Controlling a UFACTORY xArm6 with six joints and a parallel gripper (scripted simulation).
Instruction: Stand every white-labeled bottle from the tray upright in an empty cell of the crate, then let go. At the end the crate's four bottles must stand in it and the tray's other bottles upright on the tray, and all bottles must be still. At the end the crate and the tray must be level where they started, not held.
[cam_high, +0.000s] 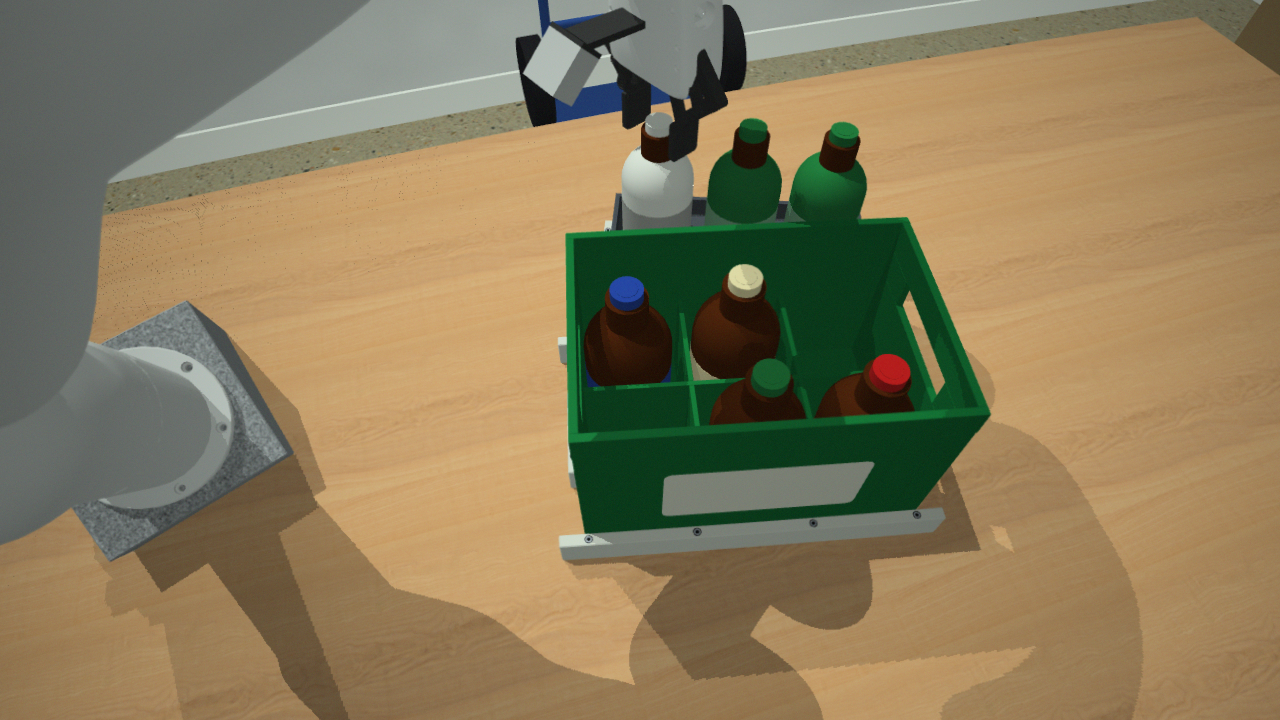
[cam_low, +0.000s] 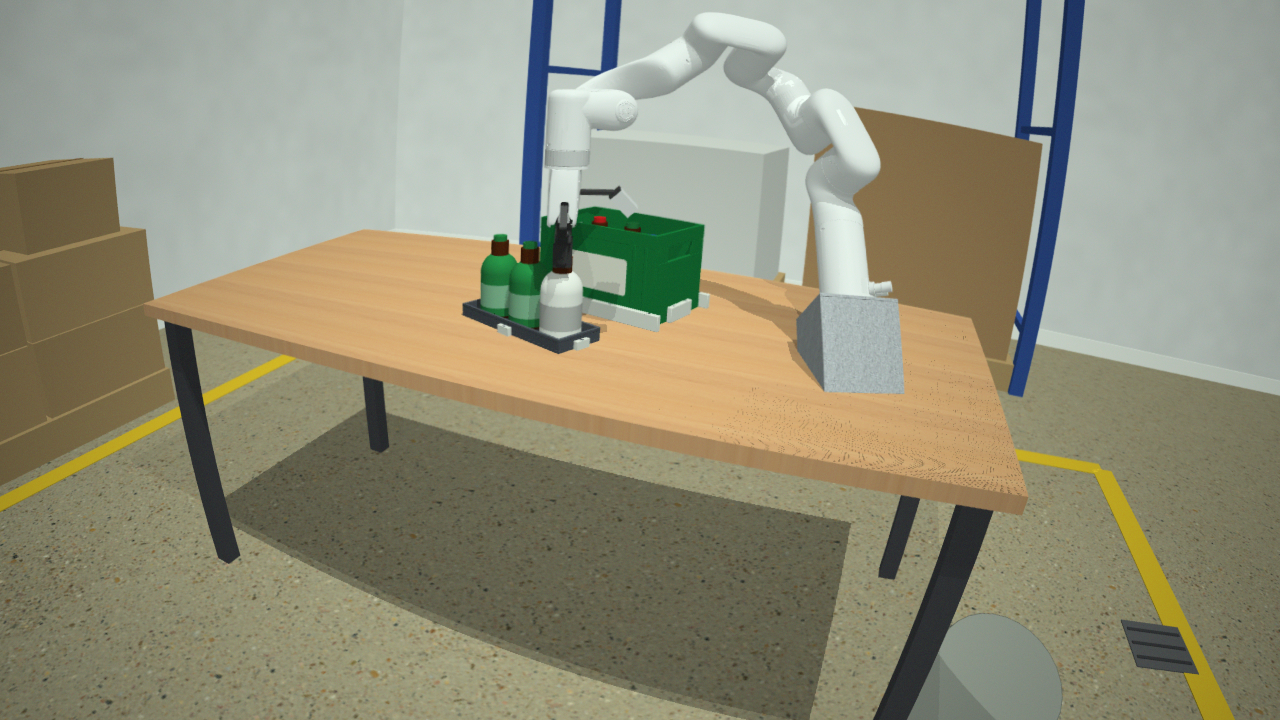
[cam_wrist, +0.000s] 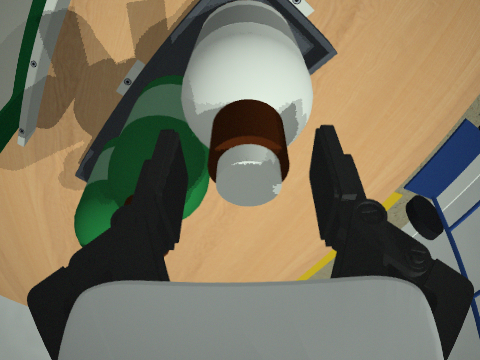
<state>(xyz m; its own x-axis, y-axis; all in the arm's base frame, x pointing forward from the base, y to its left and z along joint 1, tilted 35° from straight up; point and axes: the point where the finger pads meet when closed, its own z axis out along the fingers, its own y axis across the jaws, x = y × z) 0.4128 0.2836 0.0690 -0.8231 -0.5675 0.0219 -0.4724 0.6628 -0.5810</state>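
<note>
Now: the white-labeled bottle 70 mm below my hand. From my hand the other things lie so: green bottle (80 mm ahead, 70 mm below, 30 mm to the right); then brown bottle (200 mm to the right, 70 mm below, 70 mm behind); then dark tray (140 mm below, 90 mm ahead, 20 mm to the right).
</note>
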